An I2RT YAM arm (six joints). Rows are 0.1 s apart.
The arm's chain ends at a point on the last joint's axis. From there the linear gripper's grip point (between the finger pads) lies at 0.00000 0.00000 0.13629 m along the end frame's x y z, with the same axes.
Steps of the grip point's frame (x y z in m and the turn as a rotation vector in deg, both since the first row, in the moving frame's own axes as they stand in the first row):
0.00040, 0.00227, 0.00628, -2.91, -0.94, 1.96
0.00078, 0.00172, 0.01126, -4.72, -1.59, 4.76
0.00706, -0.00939, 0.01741, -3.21, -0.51, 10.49
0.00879, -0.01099, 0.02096, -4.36, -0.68, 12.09
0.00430, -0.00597, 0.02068, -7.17, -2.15, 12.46
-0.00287, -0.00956, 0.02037, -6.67, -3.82, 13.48
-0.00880, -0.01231, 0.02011, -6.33, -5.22, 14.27
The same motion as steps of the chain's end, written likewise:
0.00275, -0.00461, 0.00647, -2.91, -0.94, 1.96
0.00502, -0.00932, 0.01177, -4.72, -1.59, 4.76
0.00896, -0.01687, 0.01763, -3.21, -0.51, 10.49
0.01148, -0.02110, 0.02136, -4.36, -0.68, 12.09
0.01120, -0.02229, 0.02184, -7.17, -2.15, 12.46
0.00796, -0.02417, 0.02159, -6.67, -3.82, 13.48
0.00531, -0.02563, 0.02150, -6.33, -5.22, 14.27

